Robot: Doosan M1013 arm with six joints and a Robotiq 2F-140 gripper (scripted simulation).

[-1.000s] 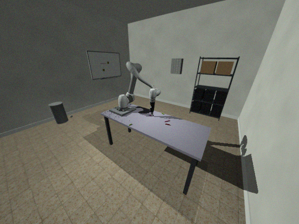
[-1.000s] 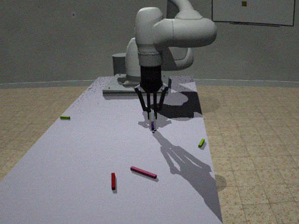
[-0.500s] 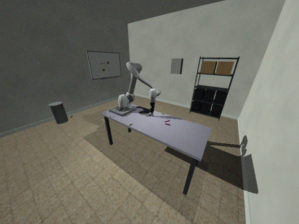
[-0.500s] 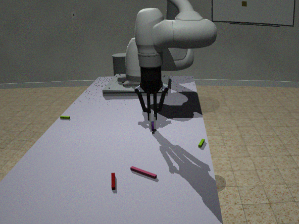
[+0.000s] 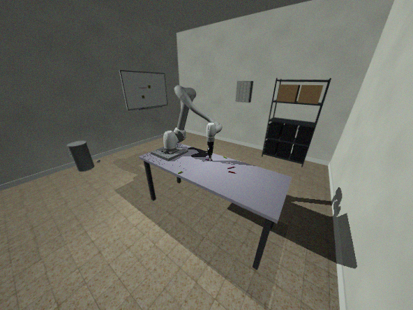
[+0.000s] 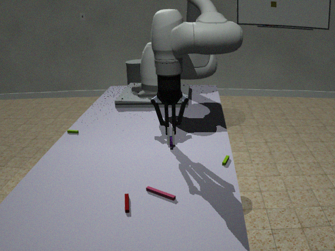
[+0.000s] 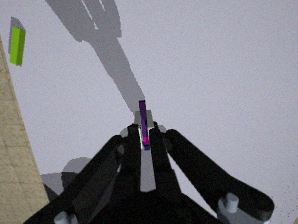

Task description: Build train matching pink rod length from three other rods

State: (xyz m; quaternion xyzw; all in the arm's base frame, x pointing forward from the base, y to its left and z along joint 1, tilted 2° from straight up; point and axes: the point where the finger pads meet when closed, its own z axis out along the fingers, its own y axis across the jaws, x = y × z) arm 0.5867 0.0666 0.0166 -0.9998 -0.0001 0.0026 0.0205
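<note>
Right now my hand is 40 mm past the magenta rod and 40 mm above it. Round my hand: blue rod 60 mm behind, 40 mm below; purple rod 30 mm below; pink rod 290 mm ahead, 40 mm to the right, 40 mm below.
</note>
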